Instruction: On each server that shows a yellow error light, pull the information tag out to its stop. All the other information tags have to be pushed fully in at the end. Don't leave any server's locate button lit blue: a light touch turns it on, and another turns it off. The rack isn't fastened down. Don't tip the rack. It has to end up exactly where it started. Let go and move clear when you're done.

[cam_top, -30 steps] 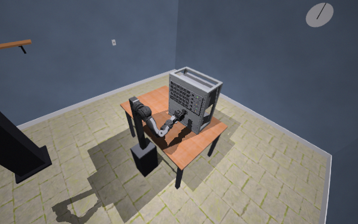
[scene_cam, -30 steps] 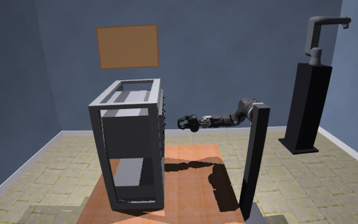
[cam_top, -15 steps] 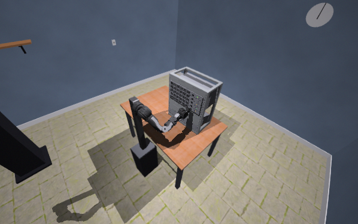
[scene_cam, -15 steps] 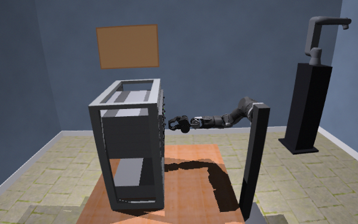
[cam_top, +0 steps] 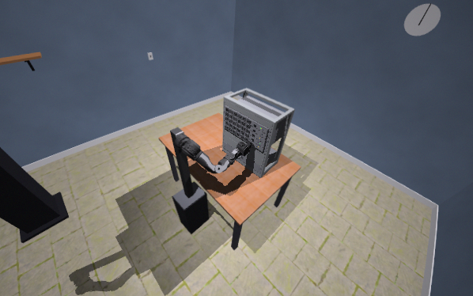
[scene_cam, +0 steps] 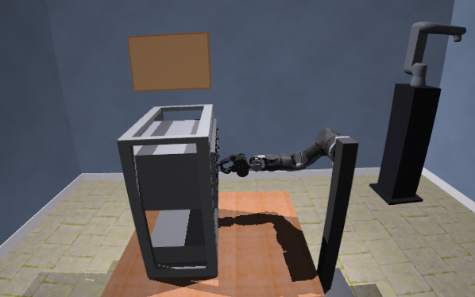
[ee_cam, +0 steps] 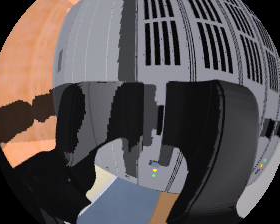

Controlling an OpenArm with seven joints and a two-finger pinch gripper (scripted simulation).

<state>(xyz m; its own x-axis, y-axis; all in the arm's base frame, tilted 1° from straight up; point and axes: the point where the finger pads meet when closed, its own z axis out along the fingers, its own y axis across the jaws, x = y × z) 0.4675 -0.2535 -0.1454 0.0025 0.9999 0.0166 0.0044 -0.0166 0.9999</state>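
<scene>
Right now my hand is 5 cm short of the information tag.
</scene>
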